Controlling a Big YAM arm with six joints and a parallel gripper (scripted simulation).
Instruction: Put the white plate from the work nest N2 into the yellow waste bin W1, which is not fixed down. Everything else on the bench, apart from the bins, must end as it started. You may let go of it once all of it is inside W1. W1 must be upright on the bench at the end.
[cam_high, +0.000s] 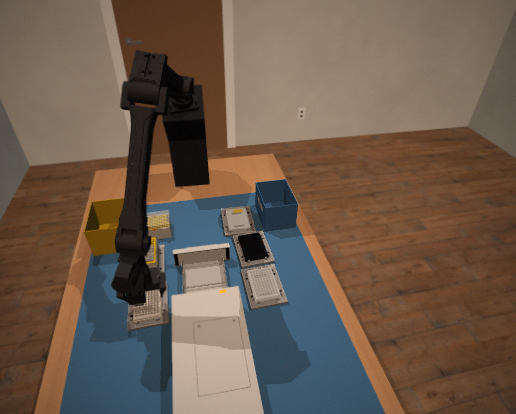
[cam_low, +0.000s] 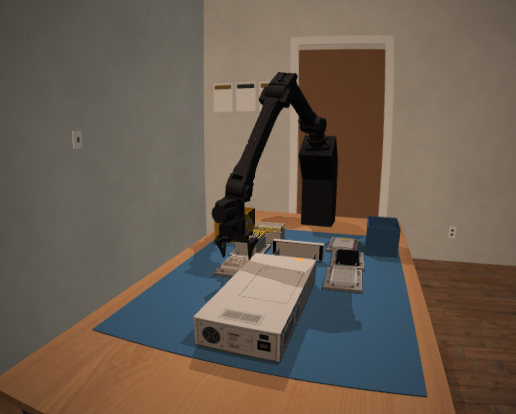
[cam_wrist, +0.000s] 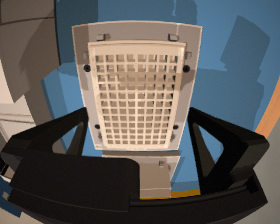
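My gripper is now 4 cm above the slotted nest. The rest, counted from my hand: white instrument (12 cm ahead, 17 cm to the left, 1 cm below); then yellow tip box (19 cm behind, 1 cm to the left, 1 cm above); then white plate (4 cm ahead, 37 cm to the left, 3 cm below).
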